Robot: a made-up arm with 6 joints.
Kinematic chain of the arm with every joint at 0, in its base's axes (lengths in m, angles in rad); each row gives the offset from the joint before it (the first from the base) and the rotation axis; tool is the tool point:
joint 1: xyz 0 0 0.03 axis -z
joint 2: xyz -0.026 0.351 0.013 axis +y
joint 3: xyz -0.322 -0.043 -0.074 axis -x
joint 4: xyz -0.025 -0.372 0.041 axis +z
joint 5: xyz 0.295 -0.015 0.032 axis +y
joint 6: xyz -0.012 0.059 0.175 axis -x
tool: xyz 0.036 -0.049 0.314
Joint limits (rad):
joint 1: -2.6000..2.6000
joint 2: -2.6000..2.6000
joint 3: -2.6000..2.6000
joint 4: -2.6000..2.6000
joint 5: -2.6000..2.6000
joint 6: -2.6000..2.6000
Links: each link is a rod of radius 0.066 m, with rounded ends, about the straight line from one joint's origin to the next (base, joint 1, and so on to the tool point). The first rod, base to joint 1, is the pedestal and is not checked.
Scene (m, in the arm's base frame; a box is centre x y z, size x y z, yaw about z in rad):
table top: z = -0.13
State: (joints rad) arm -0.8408 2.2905 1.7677 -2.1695 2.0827 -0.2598
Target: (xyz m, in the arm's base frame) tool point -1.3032 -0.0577 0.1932
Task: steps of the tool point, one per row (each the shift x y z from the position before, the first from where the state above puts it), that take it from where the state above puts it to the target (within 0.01 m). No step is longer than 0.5 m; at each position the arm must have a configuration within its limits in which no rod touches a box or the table.
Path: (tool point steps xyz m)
1: -0.3815 0.1384 -0.0008
2: -0.4164 0.0012 0.0073
3: -0.4009 -0.1442 0.0147
4: -0.3337 -0.2787 0.0207
5: -0.2207 -0.3835 0.0258
6: -0.0752 -0.4430 0.0291

